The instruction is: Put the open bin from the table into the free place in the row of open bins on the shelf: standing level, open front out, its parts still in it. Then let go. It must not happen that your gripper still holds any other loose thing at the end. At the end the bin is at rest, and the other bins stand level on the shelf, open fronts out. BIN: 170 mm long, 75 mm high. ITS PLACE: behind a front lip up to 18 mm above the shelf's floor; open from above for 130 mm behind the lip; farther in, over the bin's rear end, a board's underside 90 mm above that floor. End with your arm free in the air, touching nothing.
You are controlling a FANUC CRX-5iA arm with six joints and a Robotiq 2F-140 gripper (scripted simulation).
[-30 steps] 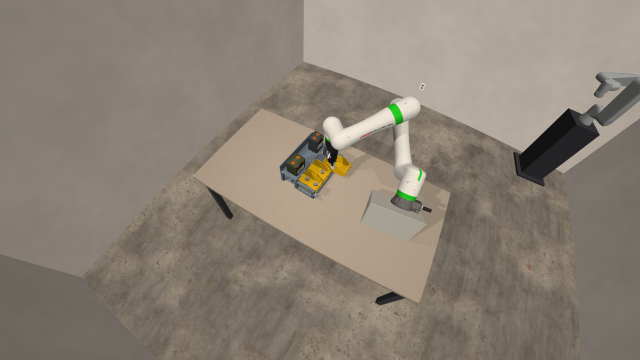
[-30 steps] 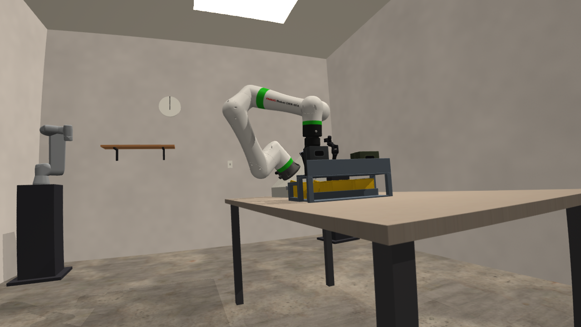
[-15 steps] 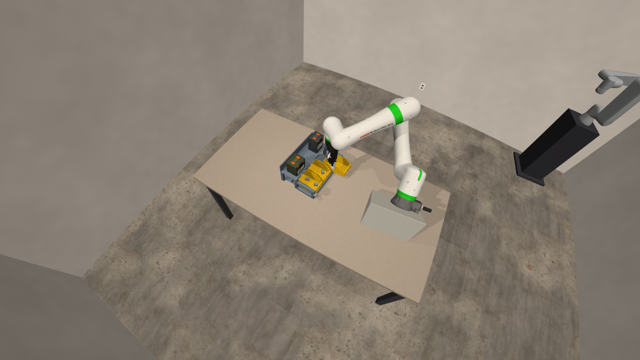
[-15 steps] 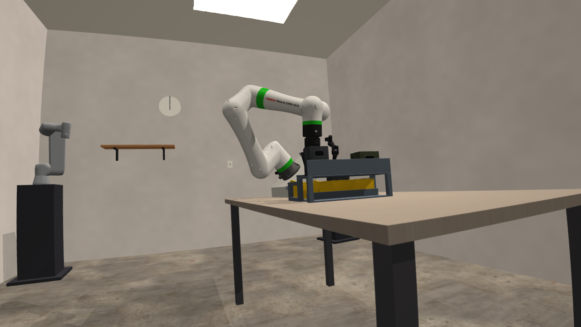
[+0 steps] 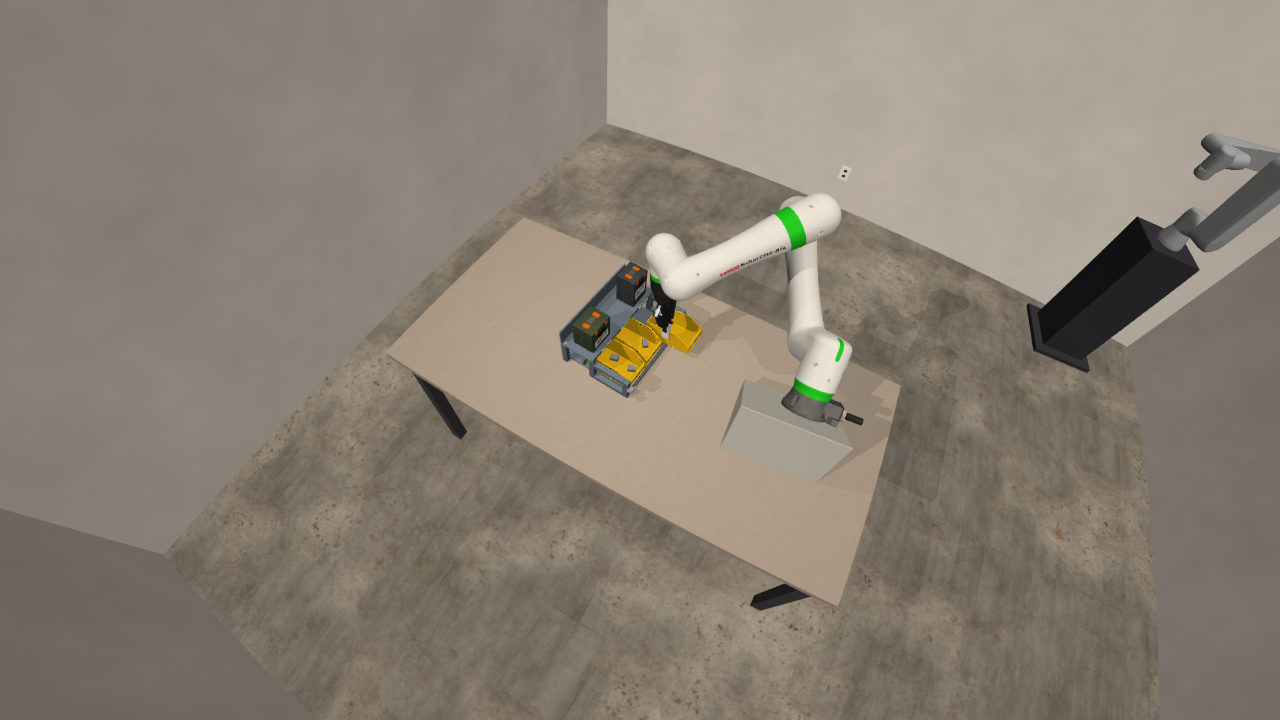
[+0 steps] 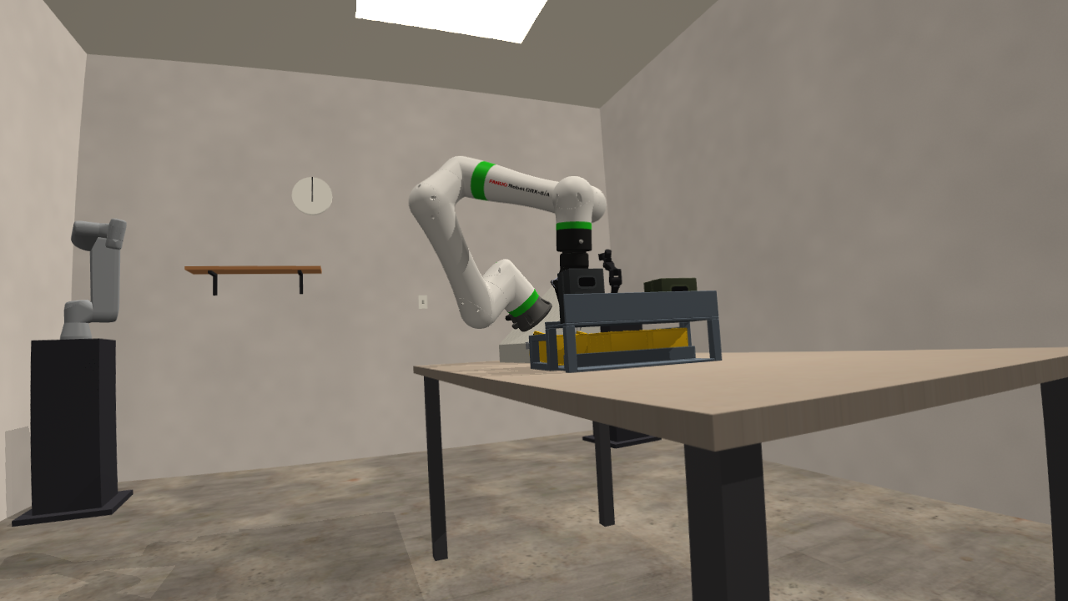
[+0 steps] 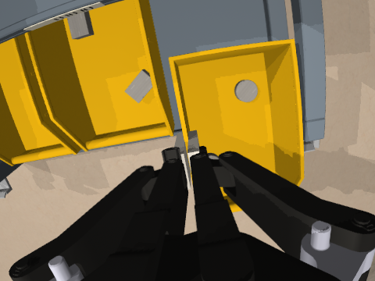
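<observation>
The shelf lip is 9 cm below my hand and 7 cm to the left of it. The rest, counted from my hand: grey shelf floor (14 cm ahead, 9 cm below, 4 cm to the left).
</observation>
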